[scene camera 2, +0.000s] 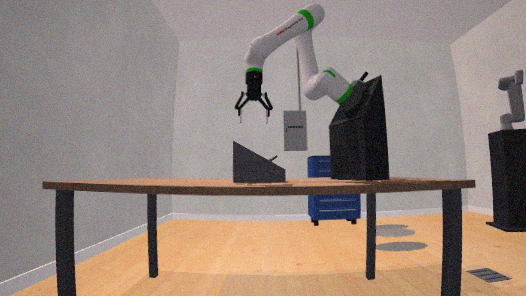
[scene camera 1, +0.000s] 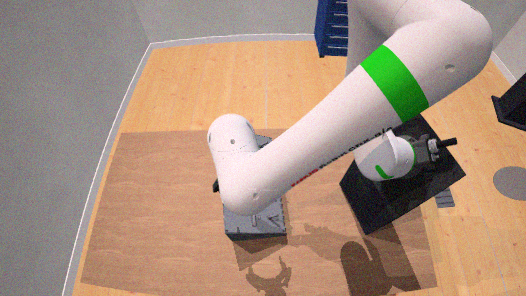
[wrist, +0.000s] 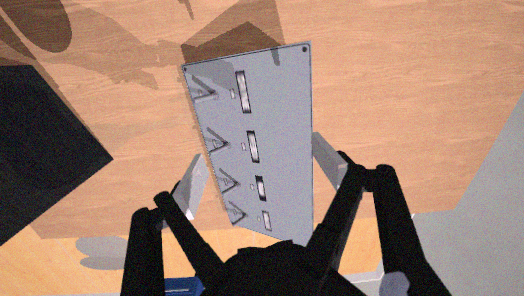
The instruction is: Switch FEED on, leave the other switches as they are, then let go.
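Where they show: gripper, fingertip midpoint: (scene camera 2: 253, 122) (wrist: 258, 154); arm's base, link origin: (scene camera 2: 352, 101) (scene camera 1: 404, 157).
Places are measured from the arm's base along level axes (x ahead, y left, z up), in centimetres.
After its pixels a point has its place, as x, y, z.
The grey sloped switch panel (scene camera 1: 255, 227) @[45.0, 31.8, -30.9] (scene camera 2: 255, 170) @[45.2, 34.8, -38.4] (wrist: 287, 120) @[56.3, 26.3, -26.7] stands on the table. In the wrist view its levers sit in a row along the left side, beside blurred name plates. The FEED lever (wrist: 218, 145) @[44.9, 14.3, -32.3] is second from the top, beside the FEED plate (wrist: 253, 146) @[52.3, 17.4, -30.8]. It leans left, away from its plate, as does the DRIVE lever (wrist: 204, 96) @[39.8, 24.8, -32.1] above it and the others below. My gripper (scene camera 2: 254, 120) @[50.4, 24.5, -13.5] (wrist: 258, 154) @[50.4, 24.5, -13.5] is open and empty, well above the panel, its fingers on either side of it in the wrist view. The arm hides much of the panel in scene camera 1.
The wooden table (scene camera 1: 150, 200) @[102.7, 36.6, -44.0] (scene camera 2: 125, 186) @[79.5, 77.0, -44.6] (wrist: 400, 100) @[91.7, 37.8, -44.0] bears the black pedestal (scene camera 1: 367, 212) @[1.1, 11.4, -30.6] (scene camera 2: 350, 150) @[2.7, 9.5, -28.7] (wrist: 40, 140) @[6.4, 4.9, -32.4] of my arm, right of the panel in the scene views. A blue drawer cabinet (scene camera 1: 332, 30) (scene camera 2: 333, 206) stands behind. A second robot's black stand (scene camera 2: 510, 175) is far right.
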